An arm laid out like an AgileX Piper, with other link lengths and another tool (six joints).
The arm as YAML. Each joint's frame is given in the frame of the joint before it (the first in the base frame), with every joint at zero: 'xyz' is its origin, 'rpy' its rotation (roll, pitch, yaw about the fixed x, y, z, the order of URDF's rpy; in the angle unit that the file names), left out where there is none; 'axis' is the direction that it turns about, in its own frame. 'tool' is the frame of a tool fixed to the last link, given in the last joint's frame.
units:
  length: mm
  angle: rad
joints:
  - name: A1
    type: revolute
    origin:
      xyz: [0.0, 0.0, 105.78]
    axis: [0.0, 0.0, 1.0]
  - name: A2
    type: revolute
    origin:
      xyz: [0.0, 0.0, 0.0]
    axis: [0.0, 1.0, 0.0]
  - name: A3
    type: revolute
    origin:
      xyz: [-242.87, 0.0, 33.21]
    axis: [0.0, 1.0, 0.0]
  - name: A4
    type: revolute
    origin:
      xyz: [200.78, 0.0, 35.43]
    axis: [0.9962, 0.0, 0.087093]
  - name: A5
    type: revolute
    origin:
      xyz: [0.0, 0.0, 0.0]
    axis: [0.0, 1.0, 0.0]
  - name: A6
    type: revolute
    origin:
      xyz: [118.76, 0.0, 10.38]
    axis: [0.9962, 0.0, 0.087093]
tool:
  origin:
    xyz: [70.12, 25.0, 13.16]
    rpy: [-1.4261, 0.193, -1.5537]
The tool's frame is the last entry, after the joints.
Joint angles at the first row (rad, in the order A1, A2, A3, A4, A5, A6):
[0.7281, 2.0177, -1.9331, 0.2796, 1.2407, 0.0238]
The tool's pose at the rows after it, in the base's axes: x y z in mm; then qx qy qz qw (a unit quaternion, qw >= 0):
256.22, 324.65, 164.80, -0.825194, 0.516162, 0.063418, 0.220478
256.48, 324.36, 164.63, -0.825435, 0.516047, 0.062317, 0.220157
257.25, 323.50, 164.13, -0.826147, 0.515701, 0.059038, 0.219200
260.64, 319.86, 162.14, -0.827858, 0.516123, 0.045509, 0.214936
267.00, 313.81, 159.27, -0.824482, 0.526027, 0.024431, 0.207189
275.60, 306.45, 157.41, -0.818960, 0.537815, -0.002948, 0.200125
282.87, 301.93, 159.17, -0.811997, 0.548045, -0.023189, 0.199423
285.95, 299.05, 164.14, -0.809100, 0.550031, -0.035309, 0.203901
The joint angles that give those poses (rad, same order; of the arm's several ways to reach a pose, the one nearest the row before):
[0.7281, 2.0177, -1.9332, 0.2735, 1.2407, 0.0263]
[0.7281, 2.0177, -1.9332, 0.2712, 1.2407, 0.0263]
[0.7281, 2.0177, -1.9331, 0.2642, 1.2407, 0.0263]
[0.7281, 2.0177, -1.9331, 0.2344, 1.2407, 0.0309]
[0.7281, 2.0177, -1.9331, 0.1842, 1.2407, 0.0613]
[0.7281, 2.0177, -1.9372, 0.1209, 1.2407, 0.0999]
[0.7281, 2.0177, -1.9499, 0.0757, 1.2425, 0.1339]
[0.7281, 2.0071, -1.9547, 0.0523, 1.2425, 0.1450]

